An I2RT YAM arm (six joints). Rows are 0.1 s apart.
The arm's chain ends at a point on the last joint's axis. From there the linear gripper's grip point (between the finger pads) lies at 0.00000 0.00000 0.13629 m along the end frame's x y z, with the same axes.
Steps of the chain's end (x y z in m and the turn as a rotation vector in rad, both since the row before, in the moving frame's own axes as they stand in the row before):
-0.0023 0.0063 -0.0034 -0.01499 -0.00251 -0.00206
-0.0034 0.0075 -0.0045 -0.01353 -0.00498 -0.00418
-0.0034 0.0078 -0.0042 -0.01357 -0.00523 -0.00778
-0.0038 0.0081 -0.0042 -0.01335 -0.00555 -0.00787
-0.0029 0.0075 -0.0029 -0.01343 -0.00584 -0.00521
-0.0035 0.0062 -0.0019 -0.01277 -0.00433 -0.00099
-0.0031 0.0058 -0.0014 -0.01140 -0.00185 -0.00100
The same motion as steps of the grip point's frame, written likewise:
-0.0026 0.0083 -0.0034 -0.01499 -0.00251 -0.00206
-0.0041 0.0093 -0.0045 -0.01353 -0.00498 -0.00418
-0.0041 0.0097 -0.0042 -0.01357 -0.00523 -0.00778
-0.0045 0.0099 -0.0042 -0.01335 -0.00555 -0.00787
-0.0037 0.0093 -0.0029 -0.01343 -0.00584 -0.00521
-0.0041 0.0079 -0.0019 -0.01277 -0.00433 -0.00099
-0.0034 0.0074 -0.0014 -0.01140 -0.00185 -0.00100

